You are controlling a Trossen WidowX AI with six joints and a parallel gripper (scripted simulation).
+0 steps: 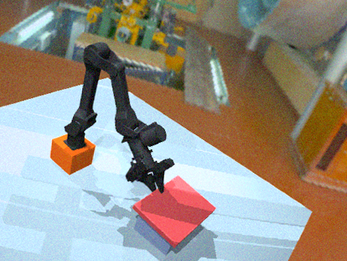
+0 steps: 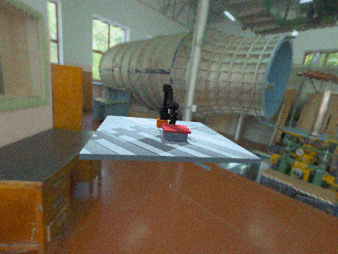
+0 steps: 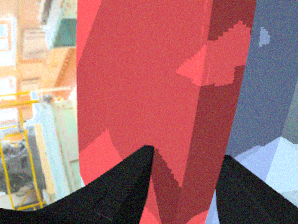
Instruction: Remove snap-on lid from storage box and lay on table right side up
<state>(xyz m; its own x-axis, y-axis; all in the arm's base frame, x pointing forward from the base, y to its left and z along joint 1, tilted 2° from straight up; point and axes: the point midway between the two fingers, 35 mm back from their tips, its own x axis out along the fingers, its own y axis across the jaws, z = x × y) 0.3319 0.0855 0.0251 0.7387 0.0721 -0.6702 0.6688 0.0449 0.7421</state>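
Right now my gripper tip is 8 cm short of the red lid and 1 cm to the right of it. The rest, counted from my gripper tip: storage box (7 cm ahead, 1 cm to the left, 6 cm below).
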